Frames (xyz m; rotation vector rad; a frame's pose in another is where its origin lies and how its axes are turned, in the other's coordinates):
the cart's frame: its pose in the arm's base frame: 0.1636 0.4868 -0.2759 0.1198 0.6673 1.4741
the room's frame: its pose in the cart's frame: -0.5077 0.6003 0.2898 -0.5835 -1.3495 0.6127
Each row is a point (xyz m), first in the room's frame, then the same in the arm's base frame.
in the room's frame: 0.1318 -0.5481 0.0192
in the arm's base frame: 0.2896 0.3245 0.6543
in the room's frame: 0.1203 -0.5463 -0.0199
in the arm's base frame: 0.2880 0.3540 0.6261
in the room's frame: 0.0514 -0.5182 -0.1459
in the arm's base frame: 0.2706 0.4310 0.5029
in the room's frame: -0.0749 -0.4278 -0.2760
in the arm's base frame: 0.2094 0.4752 0.3149
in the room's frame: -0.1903 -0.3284 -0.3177
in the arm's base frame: 0.1435 0.4440 0.1748
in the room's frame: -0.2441 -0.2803 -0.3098
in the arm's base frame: 0.1133 0.4049 0.1217
